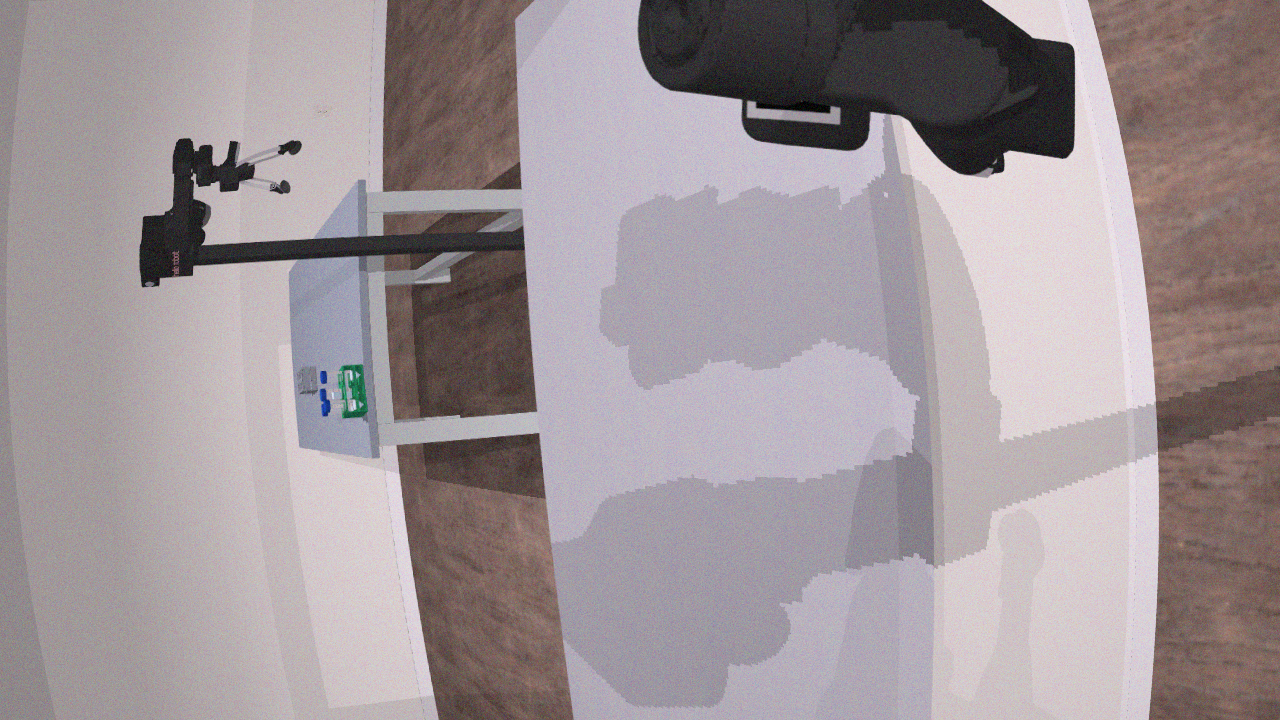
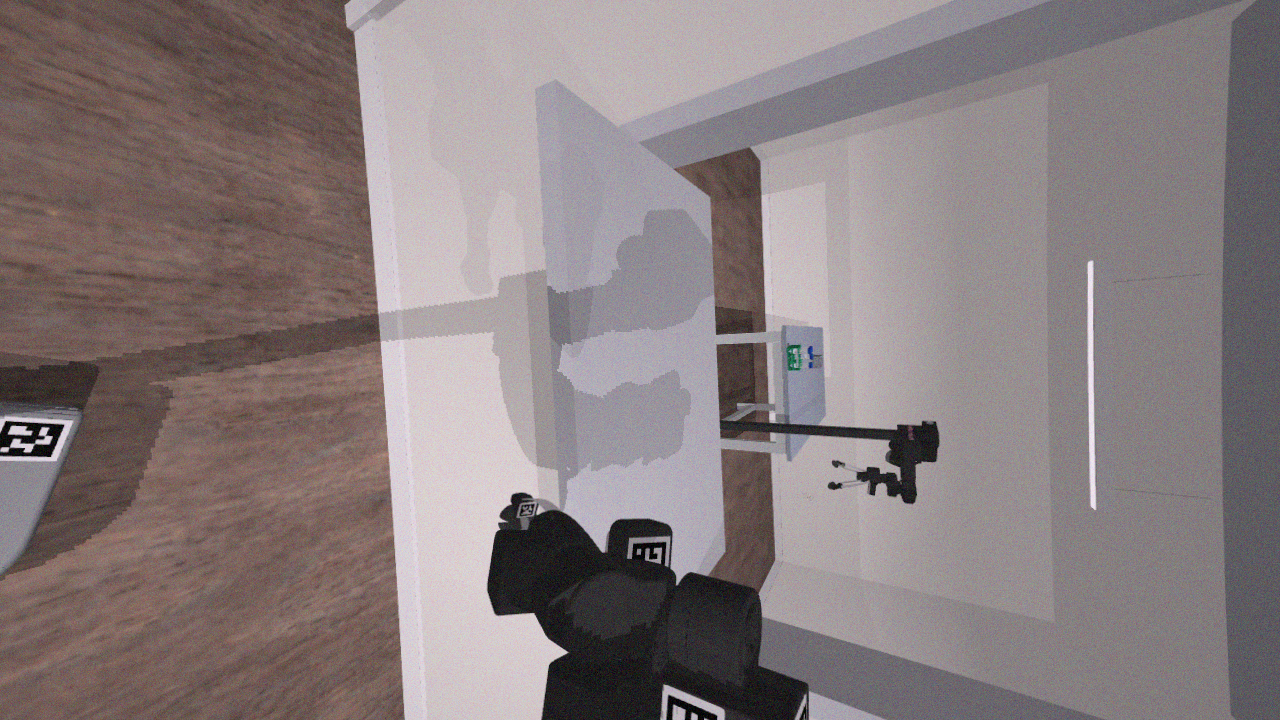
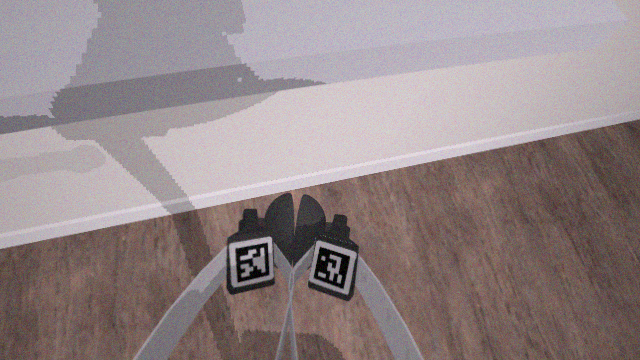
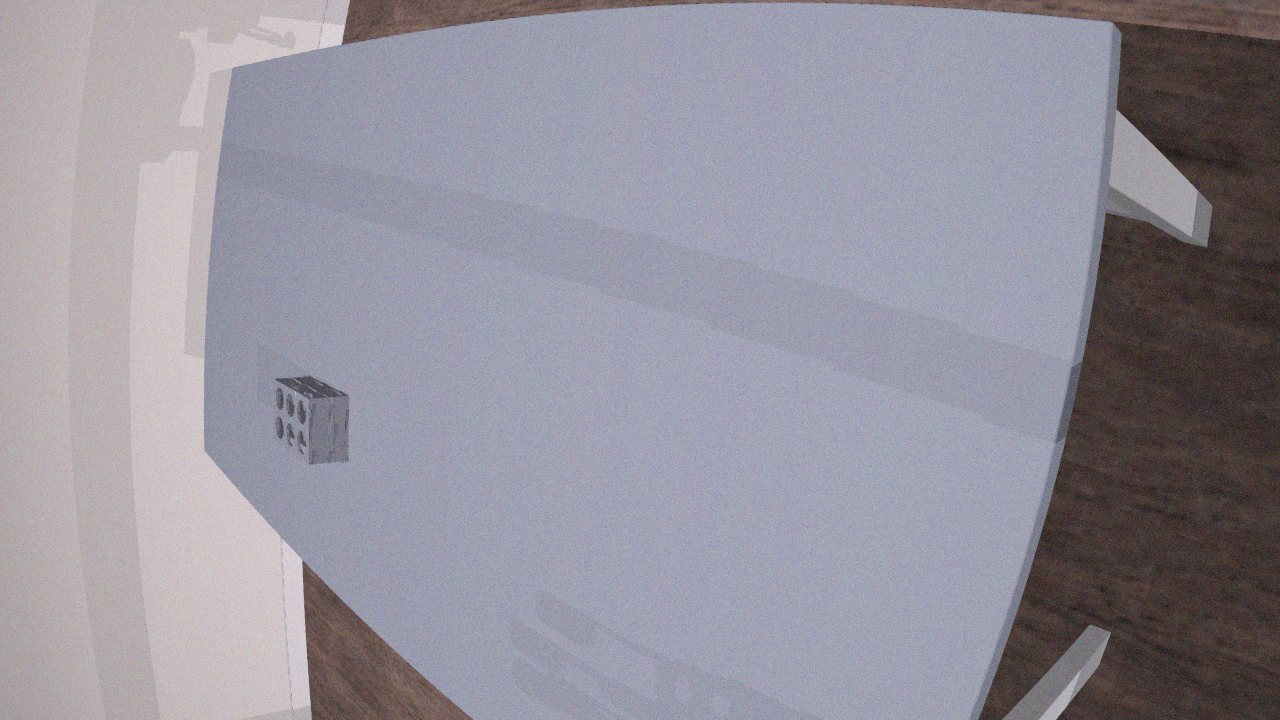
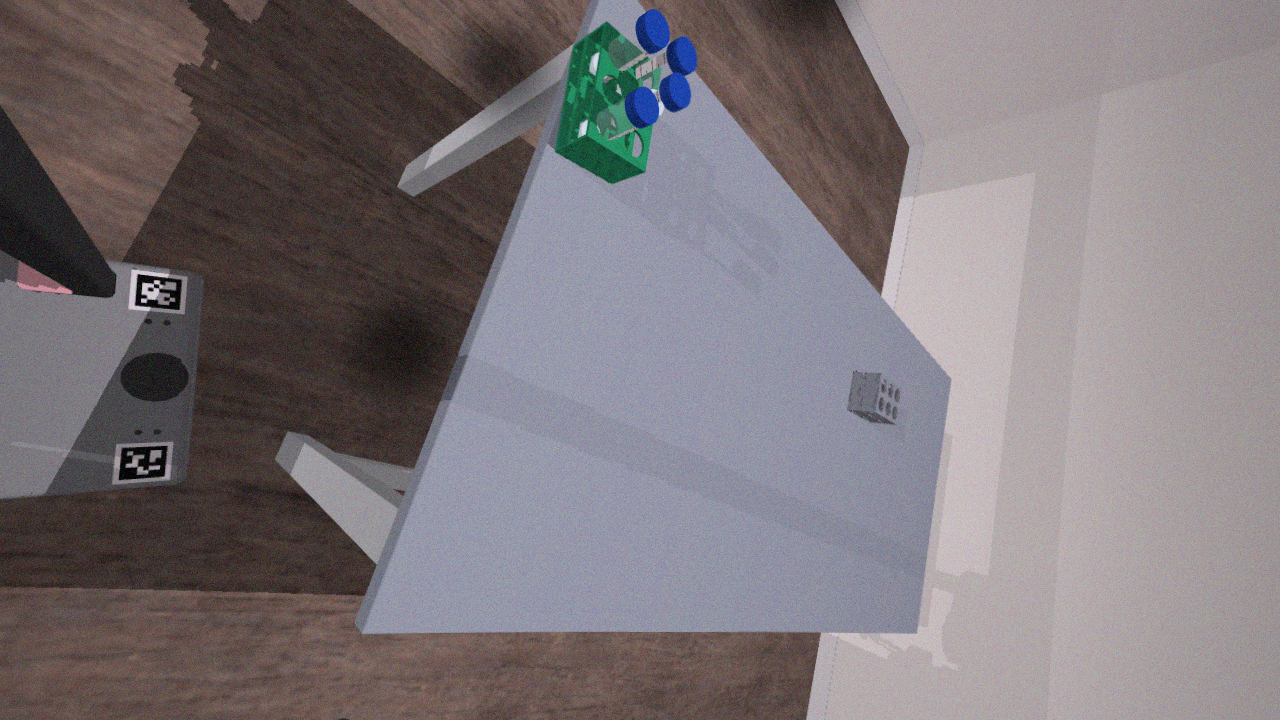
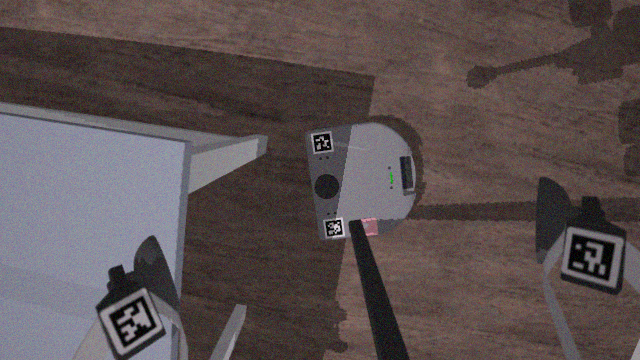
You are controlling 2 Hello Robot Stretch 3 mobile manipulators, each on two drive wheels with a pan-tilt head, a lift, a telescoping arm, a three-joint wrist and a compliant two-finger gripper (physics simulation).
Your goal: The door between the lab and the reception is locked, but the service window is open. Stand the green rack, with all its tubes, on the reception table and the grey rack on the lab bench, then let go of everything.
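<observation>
The green rack (image 1: 352,390) (image 2: 793,358) (image 5: 610,161) stands near one end of the blue-grey table (image 1: 326,313) (image 4: 716,402) (image 5: 680,376), at its edge. Several blue-capped tubes (image 5: 640,106) stand in it. The grey rack (image 1: 307,379) (image 4: 313,420) (image 5: 874,398) stands on the same table near the far edge, apart from the green rack. The r1 gripper (image 3: 295,220) is shut, its fingertips together with nothing between them, on the near side of the window wall. The r2 gripper (image 1: 286,166) (image 2: 835,474) (image 6: 352,245) is wide open and raised, away from both racks.
A pale window sill (image 1: 626,429) (image 2: 635,447) juts through the wall opening between r1 and the blue-grey table. The r1 arm (image 1: 760,53) (image 2: 617,608) hangs beside it. The r2 base (image 5: 53,385) (image 6: 375,175) stands beside the table's legs (image 5: 483,125).
</observation>
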